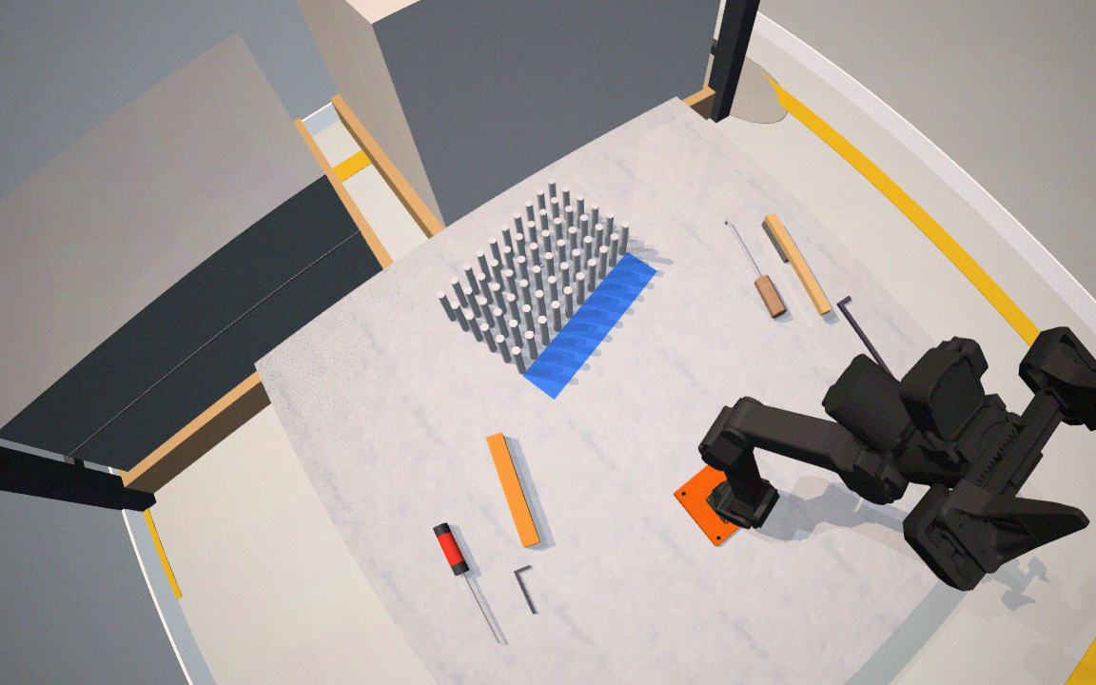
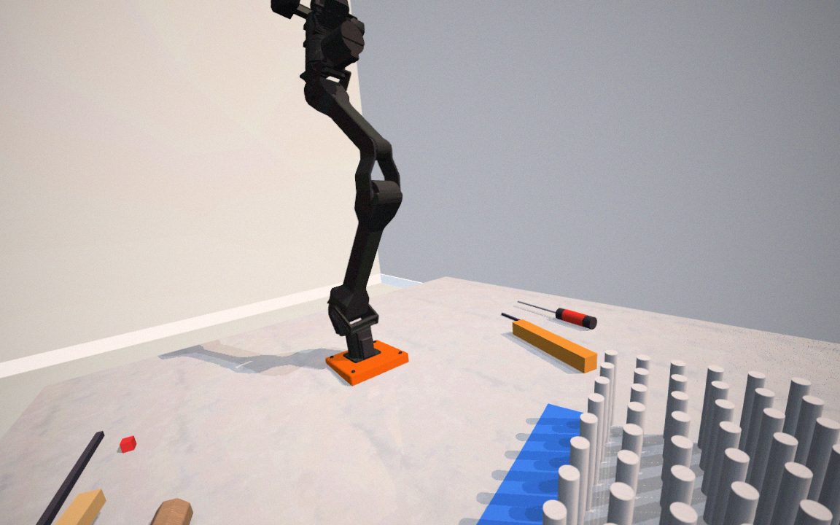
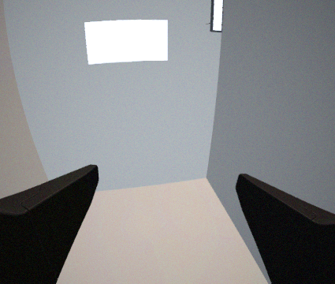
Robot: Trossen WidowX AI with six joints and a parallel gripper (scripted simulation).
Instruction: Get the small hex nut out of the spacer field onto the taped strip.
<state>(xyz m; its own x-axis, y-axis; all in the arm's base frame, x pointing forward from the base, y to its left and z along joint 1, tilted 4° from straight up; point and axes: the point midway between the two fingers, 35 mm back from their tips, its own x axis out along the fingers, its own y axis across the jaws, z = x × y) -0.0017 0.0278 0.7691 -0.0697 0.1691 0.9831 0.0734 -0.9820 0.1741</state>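
My gripper tip is 80 cm above the wood-handled hook tool, 45 cm to the left of it and 41 cm short of it. The rest, counted from my gripper tip: blue taped strip 82 cm below, 51 cm ahead, 8 cm to the right; then orange bar 80 cm below, 33 cm ahead, 26 cm to the left; then red cube 81 cm below, 46 cm to the right, 5 cm ahead.
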